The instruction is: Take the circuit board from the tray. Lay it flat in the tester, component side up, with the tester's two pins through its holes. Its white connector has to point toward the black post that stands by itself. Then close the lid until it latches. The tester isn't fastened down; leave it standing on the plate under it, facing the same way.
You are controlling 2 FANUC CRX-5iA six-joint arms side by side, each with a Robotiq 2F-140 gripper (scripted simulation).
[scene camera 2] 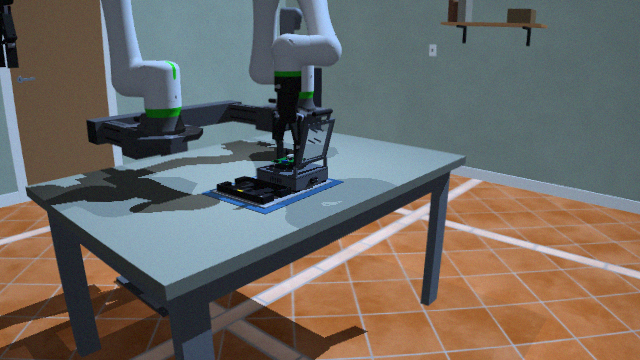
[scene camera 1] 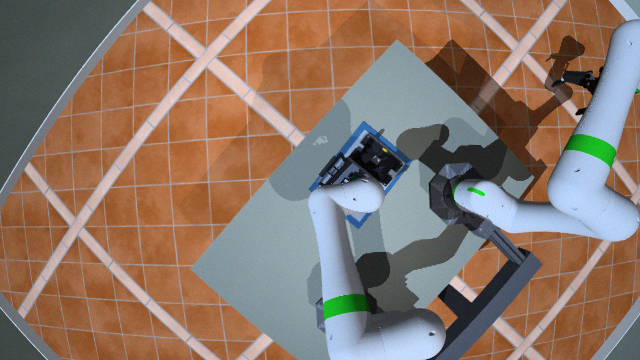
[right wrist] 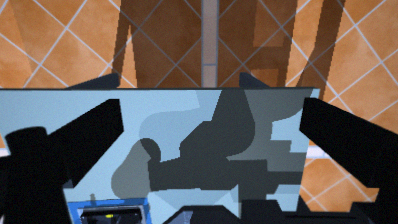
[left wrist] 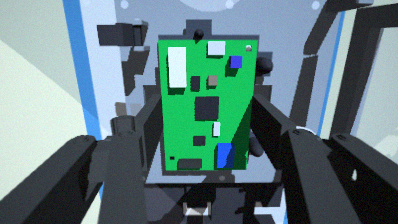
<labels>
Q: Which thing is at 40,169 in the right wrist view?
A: The right gripper.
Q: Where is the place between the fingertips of the left gripper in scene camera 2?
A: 288,161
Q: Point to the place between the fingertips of the left gripper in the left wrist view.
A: At 206,109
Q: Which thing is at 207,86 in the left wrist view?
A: A green circuit board.
</labels>
